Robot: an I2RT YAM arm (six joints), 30 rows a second.
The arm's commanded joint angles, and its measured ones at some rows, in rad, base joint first. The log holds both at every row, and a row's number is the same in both.
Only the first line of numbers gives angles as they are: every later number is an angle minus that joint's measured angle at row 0.
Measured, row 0:
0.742 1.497 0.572 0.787 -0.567 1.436
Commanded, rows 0 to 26:
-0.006 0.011 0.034 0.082 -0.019 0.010
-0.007 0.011 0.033 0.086 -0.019 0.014
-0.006 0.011 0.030 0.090 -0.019 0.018
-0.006 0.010 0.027 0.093 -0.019 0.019
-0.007 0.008 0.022 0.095 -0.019 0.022
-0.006 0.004 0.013 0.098 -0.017 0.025
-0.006 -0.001 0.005 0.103 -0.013 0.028
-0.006 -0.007 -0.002 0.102 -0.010 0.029
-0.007 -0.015 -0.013 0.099 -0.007 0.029
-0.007 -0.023 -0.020 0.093 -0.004 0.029
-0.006 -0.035 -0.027 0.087 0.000 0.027
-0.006 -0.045 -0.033 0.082 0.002 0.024
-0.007 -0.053 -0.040 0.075 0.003 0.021
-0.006 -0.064 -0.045 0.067 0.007 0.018
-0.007 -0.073 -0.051 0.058 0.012 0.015
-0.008 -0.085 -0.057 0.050 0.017 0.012
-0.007 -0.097 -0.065 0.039 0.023 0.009
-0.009 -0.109 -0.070 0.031 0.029 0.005
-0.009 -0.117 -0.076 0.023 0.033 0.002
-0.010 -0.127 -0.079 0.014 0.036 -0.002
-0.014 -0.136 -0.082 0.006 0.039 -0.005
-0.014 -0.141 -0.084 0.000 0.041 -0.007
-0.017 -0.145 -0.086 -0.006 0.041 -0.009
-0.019 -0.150 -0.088 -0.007 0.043 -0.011
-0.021 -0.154 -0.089 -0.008 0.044 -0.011
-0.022 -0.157 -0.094 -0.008 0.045 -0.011
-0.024 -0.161 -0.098 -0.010 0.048 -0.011
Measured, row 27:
-0.017 -0.135 -0.082 0.006 0.035 0.008
